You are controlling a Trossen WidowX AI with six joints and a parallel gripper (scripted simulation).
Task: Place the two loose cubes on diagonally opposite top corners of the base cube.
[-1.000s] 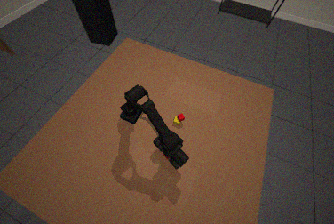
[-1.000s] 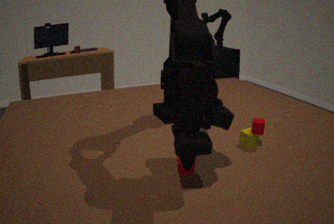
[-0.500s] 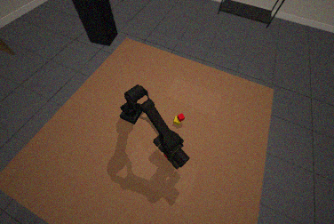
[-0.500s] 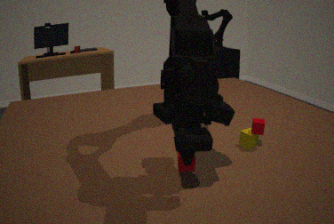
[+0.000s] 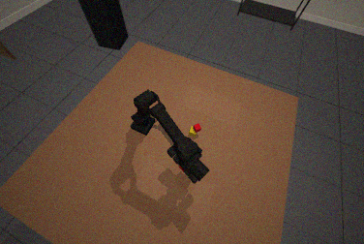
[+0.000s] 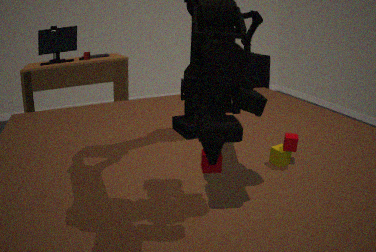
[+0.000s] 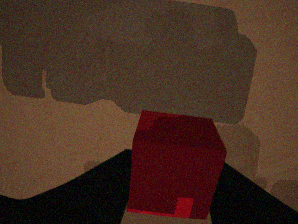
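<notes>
The yellow cube lies 220 mm to the left of my gripper tip, 60 mm below it and 10 mm ahead of it.
</notes>
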